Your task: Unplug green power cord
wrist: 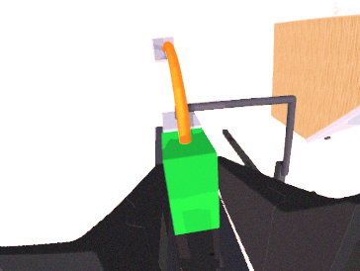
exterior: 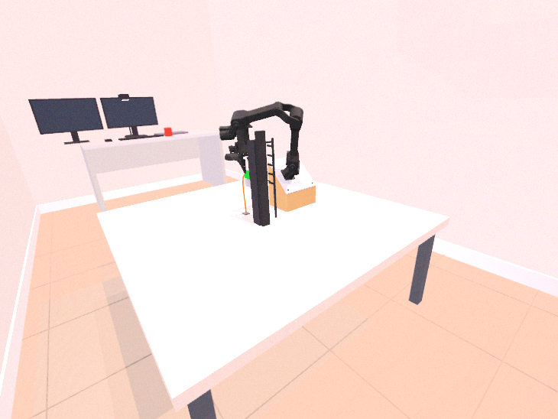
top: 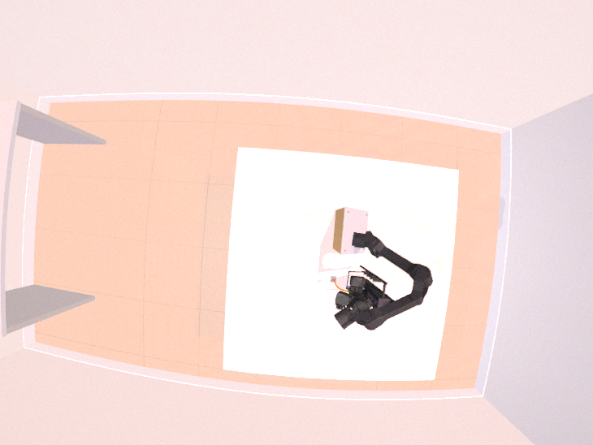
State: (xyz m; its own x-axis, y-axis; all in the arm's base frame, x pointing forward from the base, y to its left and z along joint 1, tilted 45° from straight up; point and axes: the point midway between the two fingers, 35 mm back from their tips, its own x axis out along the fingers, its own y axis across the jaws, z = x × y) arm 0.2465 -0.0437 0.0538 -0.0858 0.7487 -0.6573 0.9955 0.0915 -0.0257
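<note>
Right now my gripper tip is 3 cm to the right of the green plug. From my gripper tip the other things lie so: grey anchor (22 cm below, 5 cm to the right).
</note>
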